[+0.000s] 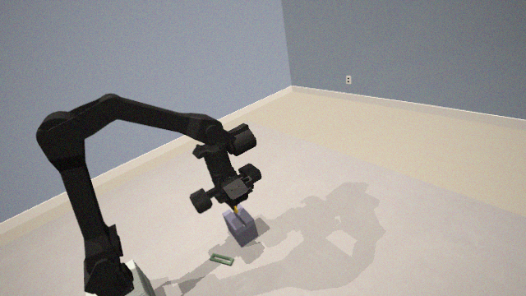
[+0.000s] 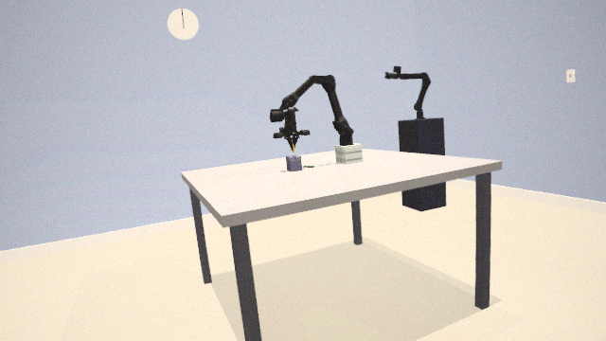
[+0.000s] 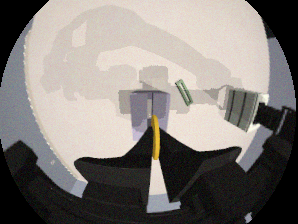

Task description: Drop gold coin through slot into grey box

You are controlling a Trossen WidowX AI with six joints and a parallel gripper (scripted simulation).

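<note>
My gripper tip is 10 mm below the gold coin.
</note>
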